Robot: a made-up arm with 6 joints.
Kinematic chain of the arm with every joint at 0, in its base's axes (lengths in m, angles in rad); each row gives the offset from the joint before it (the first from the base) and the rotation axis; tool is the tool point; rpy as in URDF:
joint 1: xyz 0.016 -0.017 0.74 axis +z
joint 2: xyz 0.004 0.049 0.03 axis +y
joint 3: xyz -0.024 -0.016 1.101 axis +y
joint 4: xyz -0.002 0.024 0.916 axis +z
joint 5: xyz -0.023 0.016 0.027 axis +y
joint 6: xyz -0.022 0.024 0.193 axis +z
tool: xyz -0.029 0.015 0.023 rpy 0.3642 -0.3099 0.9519
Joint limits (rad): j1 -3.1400..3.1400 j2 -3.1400..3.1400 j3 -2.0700..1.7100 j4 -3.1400..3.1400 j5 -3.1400..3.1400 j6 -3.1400..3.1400
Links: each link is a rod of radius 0.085 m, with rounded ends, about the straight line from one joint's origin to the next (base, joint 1, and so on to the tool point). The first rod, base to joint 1, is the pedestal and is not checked.
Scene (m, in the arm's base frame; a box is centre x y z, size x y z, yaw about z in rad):
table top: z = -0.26
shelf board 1: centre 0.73 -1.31 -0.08 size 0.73 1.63 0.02 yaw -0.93
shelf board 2: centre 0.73 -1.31 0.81 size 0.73 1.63 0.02 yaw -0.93
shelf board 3: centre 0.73 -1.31 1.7 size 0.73 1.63 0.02 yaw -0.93
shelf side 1: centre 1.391 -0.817 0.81 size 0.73 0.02 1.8 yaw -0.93
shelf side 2: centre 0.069 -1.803 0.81 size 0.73 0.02 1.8 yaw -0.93
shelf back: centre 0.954 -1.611 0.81 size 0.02 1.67 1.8 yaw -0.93
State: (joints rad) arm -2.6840 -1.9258 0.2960 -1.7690 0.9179 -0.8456
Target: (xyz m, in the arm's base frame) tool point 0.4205 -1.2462 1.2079
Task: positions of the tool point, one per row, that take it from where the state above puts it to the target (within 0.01 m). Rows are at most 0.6 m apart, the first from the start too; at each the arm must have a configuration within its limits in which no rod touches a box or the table.
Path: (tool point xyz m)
1: 1.8584 1.0297 0.8997
2: 1.6636 0.9587 1.4339
3: 1.3135 0.7837 1.8501
4: 0.8727 0.5376 2.0674
5: 0.4352 0.2795 2.0557
6: 0.1355 0.0852 2.1708
7: -0.0749 -0.2191 2.1824
8: -0.1511 -0.5813 2.0824
9: -0.0739 -0.9252 1.8720
10: 0.1369 -1.1677 1.5690
11: 0.4205 -1.2462 1.2079

